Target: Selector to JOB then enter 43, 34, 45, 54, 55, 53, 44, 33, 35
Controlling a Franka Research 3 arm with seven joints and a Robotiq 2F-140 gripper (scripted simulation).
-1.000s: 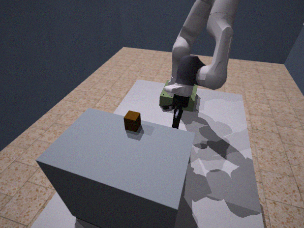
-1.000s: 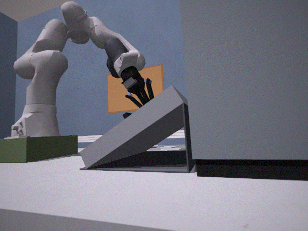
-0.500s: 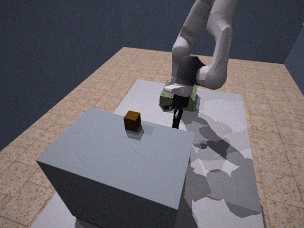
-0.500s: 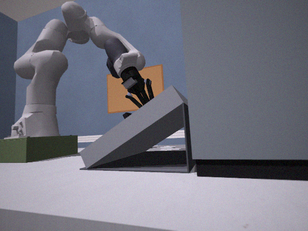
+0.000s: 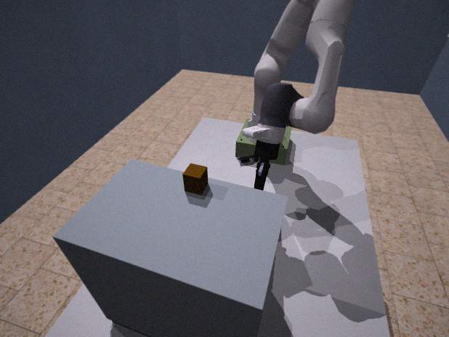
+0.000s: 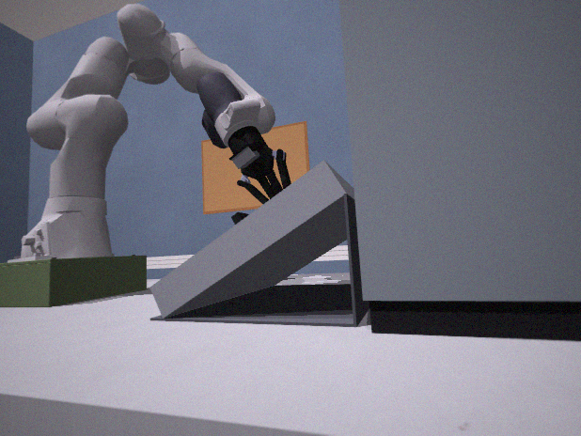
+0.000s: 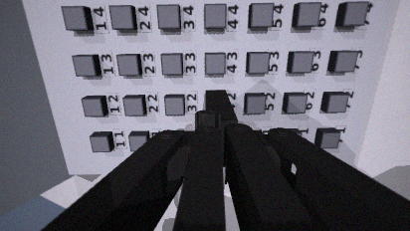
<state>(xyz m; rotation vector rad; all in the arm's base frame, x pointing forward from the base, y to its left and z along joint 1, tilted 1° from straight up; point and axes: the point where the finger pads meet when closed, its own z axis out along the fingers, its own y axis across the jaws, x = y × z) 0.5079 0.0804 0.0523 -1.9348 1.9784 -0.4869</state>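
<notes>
My hand is 20 mm short of the key 43, 30 mm to the left of it and 40 mm above it. From my hand the other things lie so: key 53: 10 mm behind, 30 mm to the right, 50 mm below; key 33: 50 mm ahead, 30 mm to the right, 20 mm below; key 44: 20 mm ahead, 70 mm to the right, 40 mm below.
</notes>
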